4 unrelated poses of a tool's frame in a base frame.
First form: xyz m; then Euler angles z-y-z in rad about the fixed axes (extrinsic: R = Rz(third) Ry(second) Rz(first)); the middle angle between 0 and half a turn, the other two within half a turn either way.
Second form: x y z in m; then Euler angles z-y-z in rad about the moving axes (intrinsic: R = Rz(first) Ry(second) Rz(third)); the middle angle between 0 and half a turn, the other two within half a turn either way. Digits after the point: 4 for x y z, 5 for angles.
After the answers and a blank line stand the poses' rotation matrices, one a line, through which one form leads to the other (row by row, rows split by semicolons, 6 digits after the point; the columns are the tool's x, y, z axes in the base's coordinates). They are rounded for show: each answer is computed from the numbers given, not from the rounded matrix.
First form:
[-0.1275 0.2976 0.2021 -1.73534 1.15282 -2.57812]
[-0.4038 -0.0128 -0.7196 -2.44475 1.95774 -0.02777]
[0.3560 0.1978 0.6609 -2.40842 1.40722 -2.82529]
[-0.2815 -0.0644 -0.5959 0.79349 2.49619 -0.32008]
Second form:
[-0.1275 0.2976 0.2021 -2.57812 1.15282 -1.73534]
[-0.4038 -0.0128 -0.7196 -0.02777 1.95774 -2.44475]
[0.3560 0.1978 0.6609 -2.82529 1.40722 -2.40842]
[-0.2815 -0.0644 -0.5959 -0.32008 2.49619 0.79349]

-0.470701 -0.426016 -0.772626; 0.869500 -0.075400 -0.488144; 0.149701 -0.901568 0.405912
0.271455 -0.263389 0.925710; -0.649587 -0.759852 -0.025714; 0.710175 -0.594349 -0.377360
-0.093165 -0.334707 -0.937705; 0.673670 0.672294 -0.306903; 0.733136 -0.660297 0.162848
-0.307553 0.761187 0.570969; 0.852893 0.486573 -0.189264; -0.421883 0.428767 -0.798858

